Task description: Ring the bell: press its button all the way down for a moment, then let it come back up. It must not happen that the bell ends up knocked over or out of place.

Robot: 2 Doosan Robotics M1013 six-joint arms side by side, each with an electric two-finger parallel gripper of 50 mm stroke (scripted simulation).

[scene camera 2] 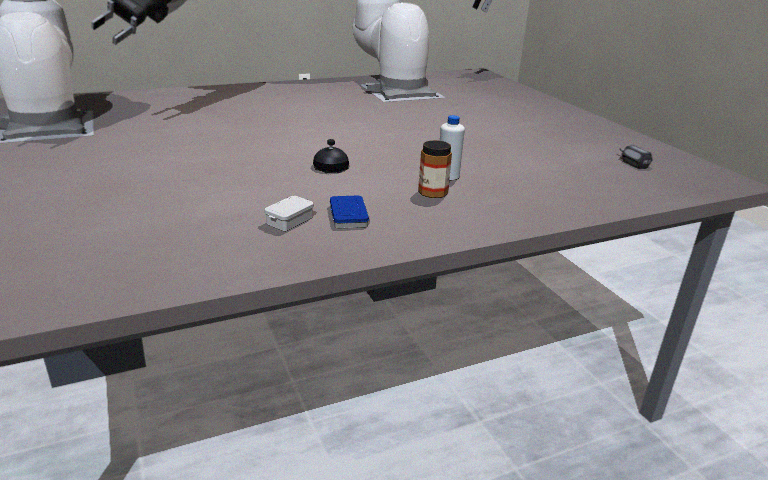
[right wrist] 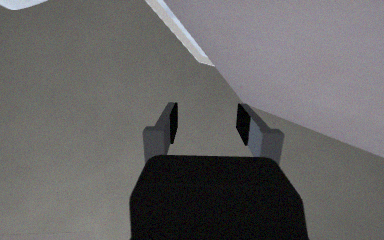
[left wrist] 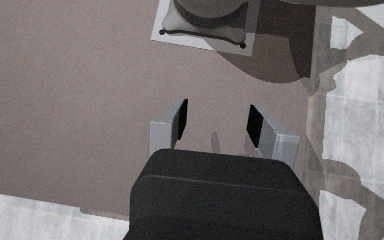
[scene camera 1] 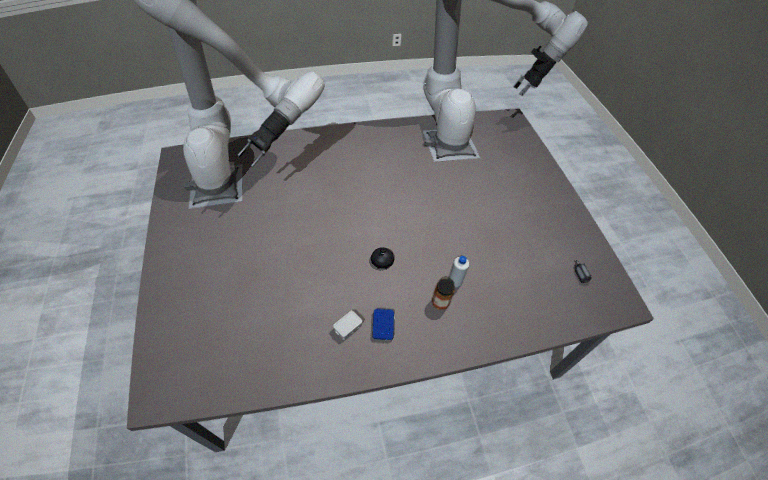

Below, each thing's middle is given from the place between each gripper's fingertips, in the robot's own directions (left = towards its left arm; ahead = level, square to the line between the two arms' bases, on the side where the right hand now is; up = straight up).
Now: the black bell (scene camera 2: 328,160) 400 mm to the left of my right hand (scene camera 1: 245,161), 380 mm ahead of it and 220 mm below it. From my right hand the other things lie so: white box (scene camera 2: 284,215) 600 mm ahead, 240 mm below, 210 mm to the left; then blue-topped box (scene camera 2: 348,211) 630 mm ahead, 320 mm to the left, 250 mm below; then white bottle (scene camera 2: 452,132) 620 mm to the left, 530 mm ahead, 200 mm below.
Right now my left hand is 71 cm short of the white bottle, 58 cm to the left of it and 20 cm above it. From my left hand the other things lie so: white box 78 cm ahead, 99 cm to the right, 25 cm below; then blue-topped box 81 cm ahead, 88 cm to the right, 25 cm below; then black bell 56 cm ahead, 81 cm to the right, 23 cm below.
